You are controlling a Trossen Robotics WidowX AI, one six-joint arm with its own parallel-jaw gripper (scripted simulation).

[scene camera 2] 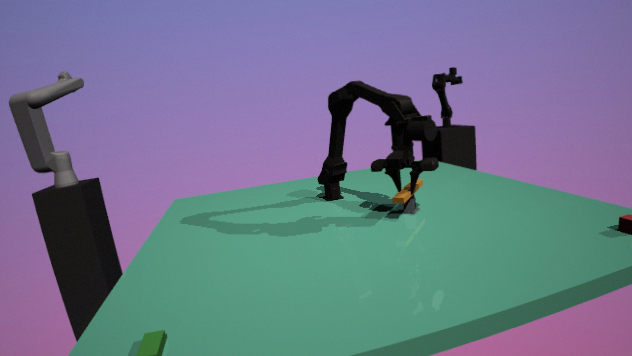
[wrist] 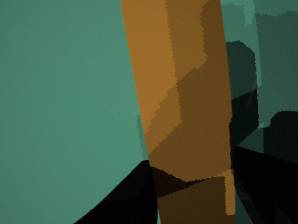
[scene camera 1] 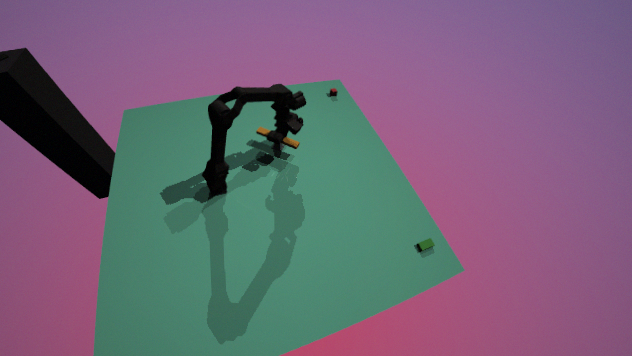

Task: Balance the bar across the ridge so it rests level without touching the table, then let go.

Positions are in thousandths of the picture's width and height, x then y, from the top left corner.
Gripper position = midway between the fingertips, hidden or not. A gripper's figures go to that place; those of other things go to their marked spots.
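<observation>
My gripper (wrist: 639, 730) sits 0.10 m from the lens, and there's a bar (wrist: 602, 279) that's 0.08 m from the lens.
</observation>
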